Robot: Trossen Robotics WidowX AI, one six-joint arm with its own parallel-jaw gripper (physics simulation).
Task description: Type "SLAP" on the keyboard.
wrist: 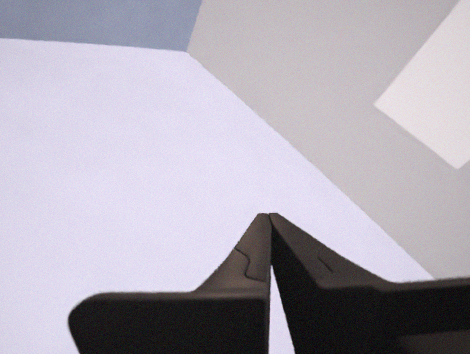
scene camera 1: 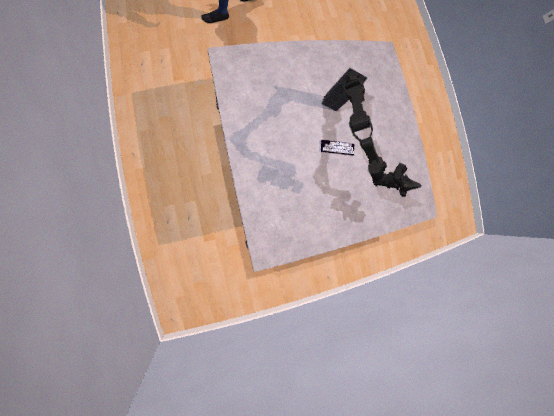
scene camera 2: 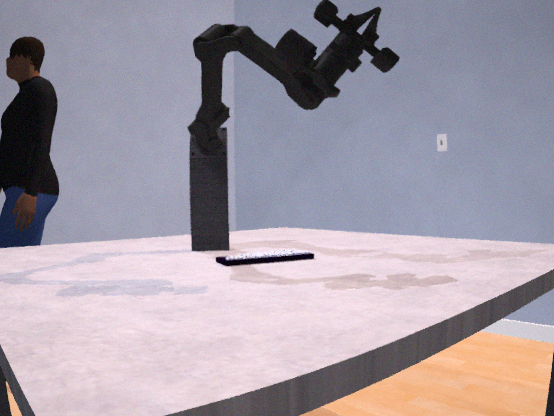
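Where they show: gripper, fingertip midpoint: (wrist: 267, 222) (scene camera 1: 421, 185) (scene camera 2: 379, 8); arm's base at its link origin: (scene camera 1: 352, 80) (scene camera 2: 206, 141).
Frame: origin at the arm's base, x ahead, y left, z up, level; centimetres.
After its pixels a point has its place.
Observation:
A small dark keyboard (scene camera 1: 337, 147) @(x 26.0, y -9.8, z -27.7 cm) (scene camera 2: 265, 257) @(x 28.5, y -11.9, z -28.2 cm) with white keys lies flat on the grey table (scene camera 1: 280, 220) @(x 47.8, y -59.0, z -29.6 cm) (scene camera 2: 210, 340) @(x 57.6, y -60.1, z -29.6 cm), in front of the arm's base. The key letters are too small to read. My gripper (scene camera 1: 420, 185) @(x 56.7, y -9.6, z 22.8 cm) (scene camera 2: 378, 9) @(x 56.7, y -9.6, z 22.8 cm) (wrist: 267, 222) @(x 56.7, y -9.6, z 22.8 cm) is shut and empty, its fingertips touching. It is high above the table, well away from the keyboard, and points upward and outward in the scene camera 2 view. The keyboard does not show in the wrist view, where walls and ceiling are behind the fingers.
The arm's dark base column (scene camera 1: 344, 90) @(x 1.3, y -1.9, z -7.1 cm) (scene camera 2: 209, 202) @(x 2.0, y -1.4, z -16.6 cm) stands on the table behind the keyboard. Shadows of the arm fall across the table top. A person in a black top and blue trousers (scene camera 2: 29, 135) stands beyond the table, and a foot (scene camera 1: 215, 17) shows on the wooden floor.

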